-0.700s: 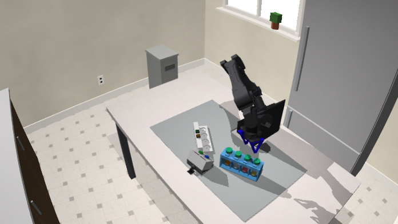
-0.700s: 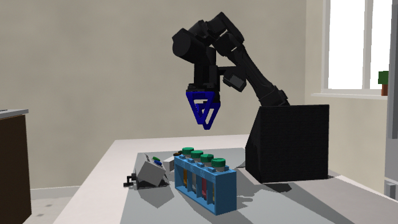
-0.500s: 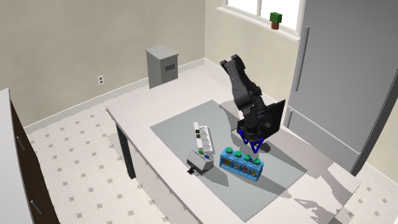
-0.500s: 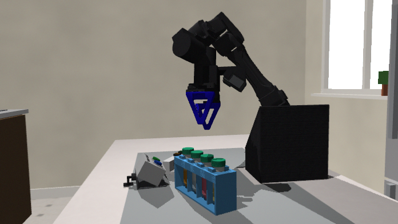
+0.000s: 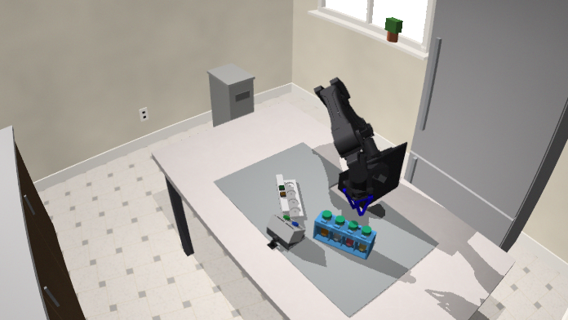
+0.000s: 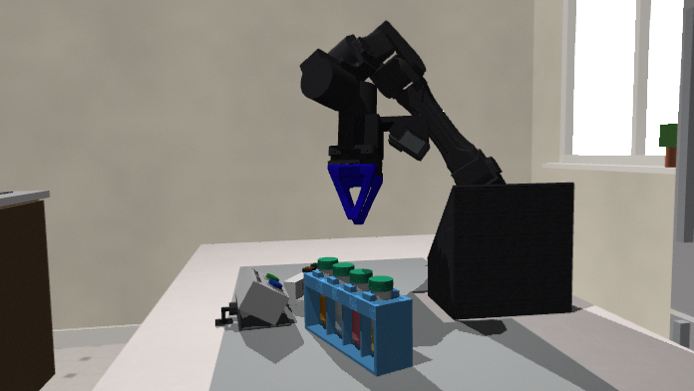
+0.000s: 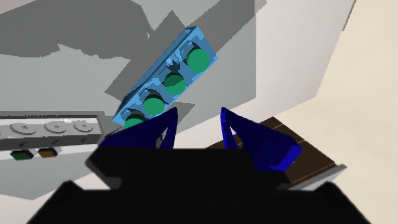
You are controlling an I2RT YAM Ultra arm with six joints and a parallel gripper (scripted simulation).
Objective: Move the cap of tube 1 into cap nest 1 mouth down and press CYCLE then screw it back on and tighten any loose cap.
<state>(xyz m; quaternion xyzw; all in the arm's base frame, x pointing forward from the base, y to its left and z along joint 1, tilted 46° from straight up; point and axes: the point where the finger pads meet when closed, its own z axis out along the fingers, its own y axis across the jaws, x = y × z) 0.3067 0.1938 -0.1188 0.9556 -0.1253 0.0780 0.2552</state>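
Right now my hand is 9 cm above the green cap, 3 cm to the right of it and 3 cm past it. The rest, counted from my hand: blue key: 17 cm to the right, 14 cm below, 12 cm ahead; green key: 22 cm to the right, 14 cm below, 13 cm ahead; grey key box: 20 cm to the right, 15 cm below, 14 cm ahead.
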